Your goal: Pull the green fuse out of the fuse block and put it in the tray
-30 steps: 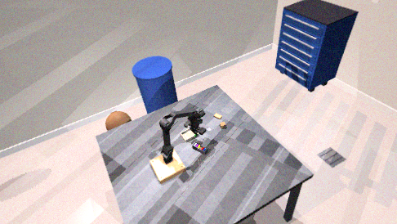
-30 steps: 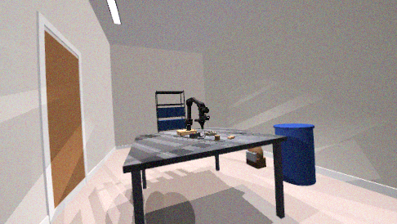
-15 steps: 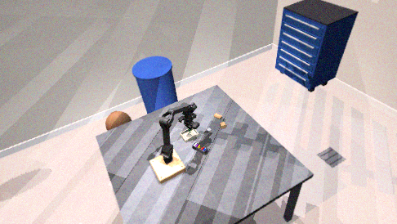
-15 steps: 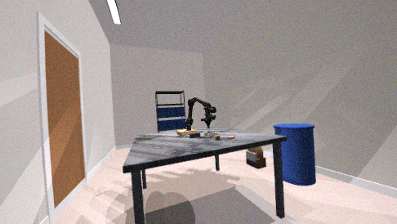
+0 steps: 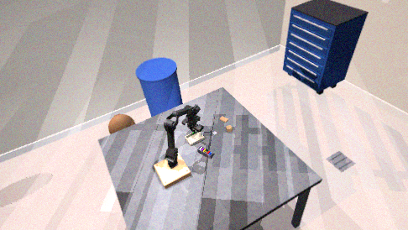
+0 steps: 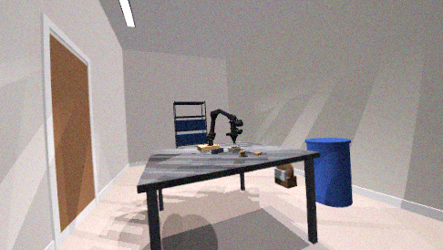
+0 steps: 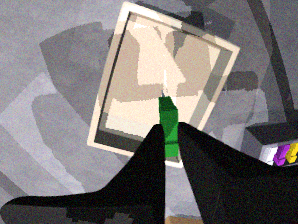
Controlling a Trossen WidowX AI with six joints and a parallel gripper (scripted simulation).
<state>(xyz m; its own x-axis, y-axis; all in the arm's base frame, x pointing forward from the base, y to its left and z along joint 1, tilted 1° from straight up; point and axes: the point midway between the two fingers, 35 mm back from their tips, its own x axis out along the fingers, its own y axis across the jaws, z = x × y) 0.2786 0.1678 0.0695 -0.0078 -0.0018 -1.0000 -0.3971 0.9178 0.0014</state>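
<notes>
Now: the green fuse 10 mm below my gripper tip. Round my gripper tip: white tray: 80 mm below.
</notes>
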